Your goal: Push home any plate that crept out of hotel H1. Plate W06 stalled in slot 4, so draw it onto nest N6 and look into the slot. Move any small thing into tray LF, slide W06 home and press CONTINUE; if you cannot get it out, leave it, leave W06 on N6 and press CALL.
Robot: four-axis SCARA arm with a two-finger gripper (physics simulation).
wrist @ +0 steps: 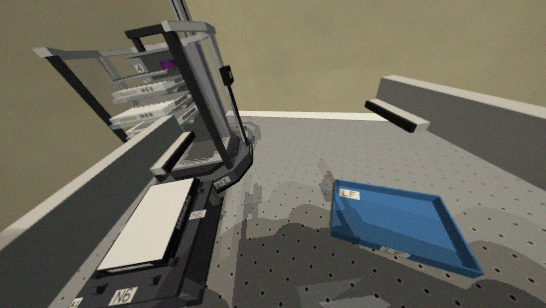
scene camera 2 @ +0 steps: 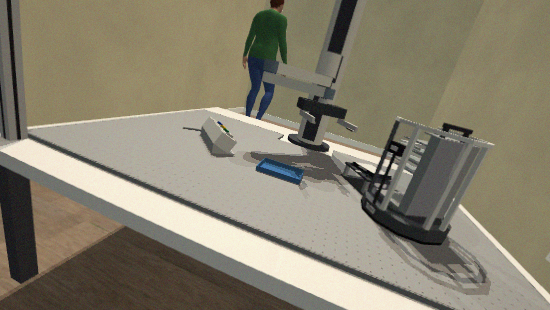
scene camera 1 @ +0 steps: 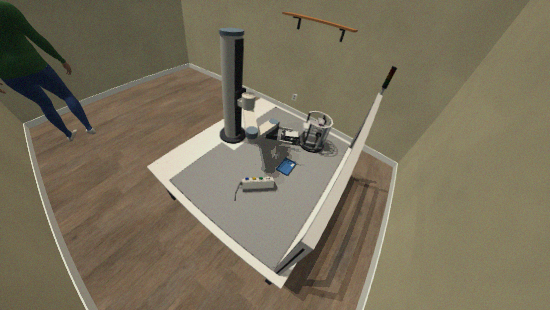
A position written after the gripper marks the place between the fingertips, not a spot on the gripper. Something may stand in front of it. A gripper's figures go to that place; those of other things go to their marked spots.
Scene:
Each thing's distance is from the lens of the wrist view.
gripper [wrist: 276, 109]: 12 cm
plate [wrist: 150, 237]: 26 cm
round plate rack [wrist: 221, 152]: 31 cm
blue tray [wrist: 416, 226]: 32 cm
The marked spots on the round plate rack and the plate are 16 cm apart.

